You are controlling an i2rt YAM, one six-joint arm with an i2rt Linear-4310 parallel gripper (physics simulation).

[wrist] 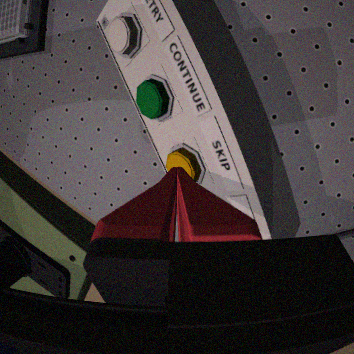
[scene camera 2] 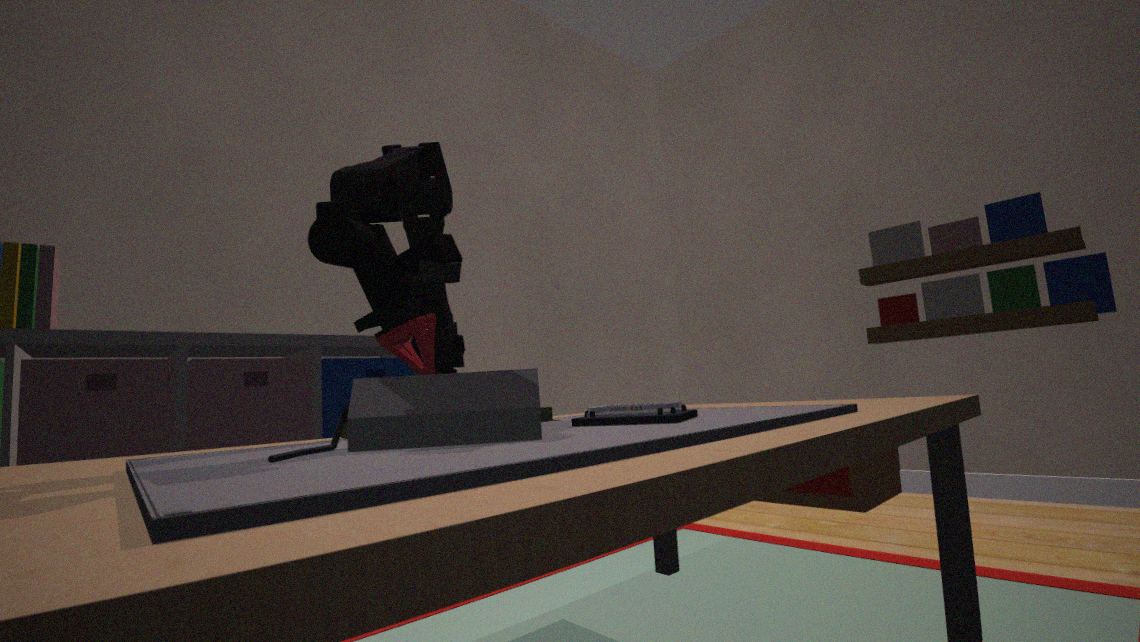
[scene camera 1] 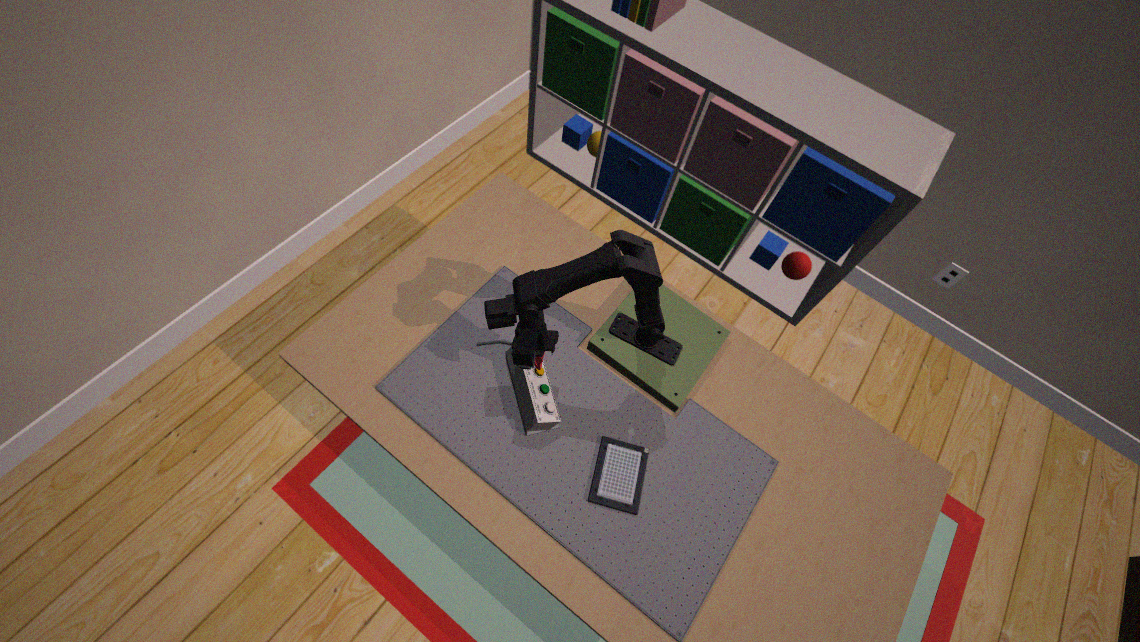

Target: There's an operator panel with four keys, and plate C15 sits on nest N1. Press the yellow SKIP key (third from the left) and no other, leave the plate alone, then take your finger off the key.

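Frame: origin at the arm's base, x ahead, y left, z up, level; centimetres.
Seen in the pictures: gripper, fingertip midpoint: [wrist: 176, 175] [scene camera 1: 539, 368]; arm's base at its link origin: [wrist: 22, 251] [scene camera 1: 645, 339].
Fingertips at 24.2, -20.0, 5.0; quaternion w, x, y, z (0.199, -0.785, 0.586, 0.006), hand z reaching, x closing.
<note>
Pixels of each thing's middle, then the offset from my fingertips to it, as dx, dy, dz. "*": a spot on its surface instead. Level surfaces: height alone.
- operator panel at the middle of its body: [wrist: 203, 117] [scene camera 2: 449, 408] [scene camera 1: 532, 385] +3.5, +0.1, -4.0
- white key at the middle of its body: [wrist: 124, 34] [scene camera 1: 549, 408] +7.4, +6.9, -1.8
- green key at the middle of its body: [wrist: 153, 98] [scene camera 1: 544, 389] +3.8, +3.4, -1.8
- yellow SKIP key at the middle of its body: [wrist: 184, 165] [scene camera 1: 538, 371] +0.2, +0.0, -1.8
- Plate C15 at the middle of its body: [scene camera 2: 635, 409] [scene camera 1: 620, 473] +11.9, +29.1, -6.2
- nest N1 at the middle of its body: [scene camera 2: 635, 414] [scene camera 1: 619, 474] +11.9, +29.1, -7.1
- grey perforated board at its surface level: dz -8.1
- table at its surface level: dz -9.4
- cable at a spot on its surface: [scene camera 2: 303, 452] [scene camera 1: 498, 343] * -4.1, -14.5, -7.8
The operator panel [scene camera 1: 542, 428] [scene camera 2: 445, 410] [wrist: 191, 131] shows a white key [scene camera 1: 549, 408] [wrist: 120, 33], a green key [scene camera 1: 544, 389] [wrist: 151, 98] and the yellow SKIP key [scene camera 1: 540, 371] [wrist: 179, 161]. The fourth key is hidden behind my gripper. My gripper [scene camera 1: 540, 366] [scene camera 2: 427, 371] [wrist: 176, 175] is shut and empty, its red fingertips together. In the wrist view the tips overlap the near edge of the yellow key; I cannot tell whether they touch it or how far it is pressed. Plate C15 [scene camera 1: 620, 473] [scene camera 2: 634, 409] [wrist: 12, 19] lies flat on nest N1 [scene camera 1: 628, 508] [wrist: 38, 30].
The panel and nest stand on a grey perforated board [scene camera 1: 702, 510] [scene camera 2: 263, 486] [wrist: 75, 130] on the table [scene camera 1: 837, 494]. The arm's base stands on a green block [scene camera 1: 694, 319] [wrist: 25, 215]. A cable [scene camera 1: 494, 342] [scene camera 2: 303, 452] runs from the panel's far end.
</note>
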